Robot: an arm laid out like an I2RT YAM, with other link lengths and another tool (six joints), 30 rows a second.
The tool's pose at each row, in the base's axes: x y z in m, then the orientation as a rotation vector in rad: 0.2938 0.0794 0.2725 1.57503 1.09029 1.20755; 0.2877 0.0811 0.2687 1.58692 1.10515 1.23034; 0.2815 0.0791 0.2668 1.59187 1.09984 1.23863; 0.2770 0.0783 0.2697 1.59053 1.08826 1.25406; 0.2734 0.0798 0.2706 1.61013 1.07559 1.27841; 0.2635 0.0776 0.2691 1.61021 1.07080 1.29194; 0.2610 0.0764 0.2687 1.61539 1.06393 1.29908; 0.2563 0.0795 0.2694 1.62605 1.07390 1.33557; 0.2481 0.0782 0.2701 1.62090 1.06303 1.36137; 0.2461 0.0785 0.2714 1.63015 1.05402 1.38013; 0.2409 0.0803 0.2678 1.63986 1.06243 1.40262; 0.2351 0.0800 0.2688 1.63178 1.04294 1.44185; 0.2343 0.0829 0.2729 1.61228 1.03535 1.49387; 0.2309 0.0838 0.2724 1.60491 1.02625 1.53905; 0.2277 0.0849 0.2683 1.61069 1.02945 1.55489
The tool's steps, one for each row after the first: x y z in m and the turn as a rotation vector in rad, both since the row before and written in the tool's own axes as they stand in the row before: -0.0002 -0.0049 -0.0055 0.01454 0.02067 0.01413; -0.0032 -0.0022 -0.0055 -0.00085 0.00222 0.00903; -0.0006 0.0023 -0.0049 -0.00941 0.00512 0.01107; 0.0012 -0.0001 -0.0038 0.00287 0.00707 0.02863; -0.0038 -0.0021 -0.0093 -0.00389 0.00695 0.00871; -0.0016 -0.0003 -0.0023 -0.00142 0.00074 0.00909; 0.0026 -0.0010 -0.0050 0.01082 0.02723 0.02229; -0.0018 0.0000 -0.0081 -0.01143 0.01373 0.01387; 0.0006 0.0008 -0.0022 -0.00075 0.00695 0.01830; -0.0001 -0.0046 -0.0047 0.01055 0.01684 0.01509; -0.0003 0.0003 -0.0059 -0.01848 0.02021 0.02180; 0.0043 0.0024 -0.0013 -0.01737 0.03644 0.01849; 0.0005 -0.0012 -0.0033 -0.01045 0.02846 0.02291; -0.0009 -0.0044 -0.0028 0.00549 0.01037 0.01137
